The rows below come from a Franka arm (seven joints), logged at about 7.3 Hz.
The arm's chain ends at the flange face. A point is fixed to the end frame.
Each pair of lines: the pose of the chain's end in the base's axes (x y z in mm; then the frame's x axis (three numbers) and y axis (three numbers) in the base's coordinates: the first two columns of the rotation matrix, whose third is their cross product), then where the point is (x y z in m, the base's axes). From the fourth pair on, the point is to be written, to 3 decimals.
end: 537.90, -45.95, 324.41, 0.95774, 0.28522, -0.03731, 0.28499, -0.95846, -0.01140
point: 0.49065 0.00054 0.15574
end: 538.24, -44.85, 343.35, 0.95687, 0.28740, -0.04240, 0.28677, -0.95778, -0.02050
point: 0.48964 0.00277 0.17538
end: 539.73, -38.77, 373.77, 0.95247, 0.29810, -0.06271, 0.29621, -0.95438, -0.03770
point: 0.48652 0.01006 0.20755
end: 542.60, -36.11, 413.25, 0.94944, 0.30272, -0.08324, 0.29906, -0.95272, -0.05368
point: 0.485 0.014 0.249
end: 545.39, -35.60, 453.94, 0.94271, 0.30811, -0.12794, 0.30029, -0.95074, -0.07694
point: 0.480 0.016 0.293
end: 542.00, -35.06, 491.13, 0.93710, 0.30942, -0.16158, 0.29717, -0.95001, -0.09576
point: 0.470 0.017 0.333
